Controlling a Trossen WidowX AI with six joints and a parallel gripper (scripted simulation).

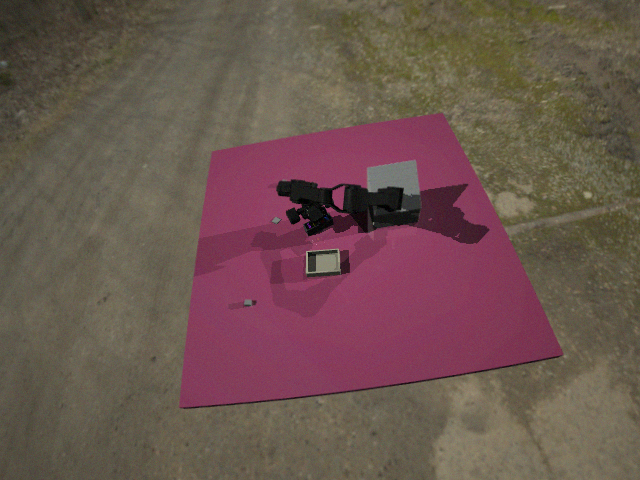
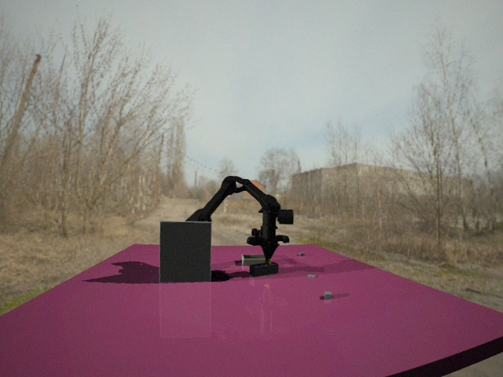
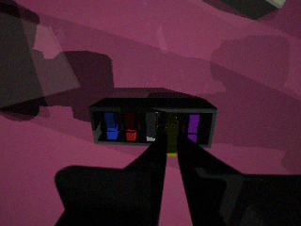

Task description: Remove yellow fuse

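Now: the grey tray 20 mm behind my gripper tip, 180 mm to the left of it and 60 mm below it. The rest, counted from my gripper tip: yellow fuse: 10 mm below.
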